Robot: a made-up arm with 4 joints.
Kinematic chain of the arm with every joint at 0, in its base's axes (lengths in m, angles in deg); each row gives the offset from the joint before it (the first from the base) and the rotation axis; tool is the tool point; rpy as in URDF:
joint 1: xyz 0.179 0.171 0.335 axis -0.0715 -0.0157 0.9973
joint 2: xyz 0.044 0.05 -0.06 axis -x
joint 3: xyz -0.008 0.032 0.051 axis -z
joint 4: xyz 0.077 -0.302 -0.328 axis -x
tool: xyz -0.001 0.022 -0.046 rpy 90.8 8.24 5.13
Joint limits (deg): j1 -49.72..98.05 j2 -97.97..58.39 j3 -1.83..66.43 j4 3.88..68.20
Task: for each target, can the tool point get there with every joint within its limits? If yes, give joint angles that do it. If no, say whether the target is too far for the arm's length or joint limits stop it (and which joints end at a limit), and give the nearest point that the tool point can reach.
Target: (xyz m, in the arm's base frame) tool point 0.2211 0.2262 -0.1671
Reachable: yes | joints -8.72 -44.37 13.21 57.34
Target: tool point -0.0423 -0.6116 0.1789
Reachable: no: too far | nearest point 0.0722 -0.2142 0.2258 | short by 0.416 m
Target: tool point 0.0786 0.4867 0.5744
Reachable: no: joint limits stop it (at a limit: joint 2, joint 3, joint 4) | nearest point 0.0793 0.5994 0.1778 | short by 0.412 m
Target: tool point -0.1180 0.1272 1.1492
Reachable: no: too far | nearest point -0.1382 -0.0395 0.3515 | short by 0.815 m
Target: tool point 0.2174 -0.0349 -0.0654
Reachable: yes | joints 25.22 -4.25 30.85 23.68
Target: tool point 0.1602 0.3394 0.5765
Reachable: no: joint limits stop it (at a limit: joint 1, joint 2, joint 3, joint 4) | nearest point 0.5303 0.3466 0.3924 | short by 0.413 m
